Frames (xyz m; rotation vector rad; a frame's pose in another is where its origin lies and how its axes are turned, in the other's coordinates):
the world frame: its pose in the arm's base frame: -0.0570 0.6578 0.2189 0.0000 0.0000 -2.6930
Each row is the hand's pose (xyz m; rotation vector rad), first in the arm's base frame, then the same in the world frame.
Working: the arm's base frame: its pose in the world frame: 0.2339 0.6174 -0.2189 0.0000 0.0000 2.6930

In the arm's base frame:
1: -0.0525 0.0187 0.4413 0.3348 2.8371 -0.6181
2: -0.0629 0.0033 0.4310 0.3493 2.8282 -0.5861
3: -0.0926 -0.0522 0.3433 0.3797 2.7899 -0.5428
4: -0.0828 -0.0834 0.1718 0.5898 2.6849 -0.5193
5: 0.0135 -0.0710 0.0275 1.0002 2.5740 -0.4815
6: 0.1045 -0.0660 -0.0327 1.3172 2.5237 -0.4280
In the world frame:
1: 0.2731 0.5778 0.2224 -2.5194 0.8962 0.1642
2: 0.2892 0.5872 0.2121 -2.5291 0.9151 0.1893
3: 0.3400 0.6243 0.1244 -2.5273 0.9500 0.2540
4: 0.3447 0.6567 -0.0471 -2.4265 1.1440 0.3497
5: 0.2526 0.6873 -0.1914 -2.2451 1.5192 0.3532
6: 0.1684 0.7222 -0.2516 -2.1175 1.8030 0.2694

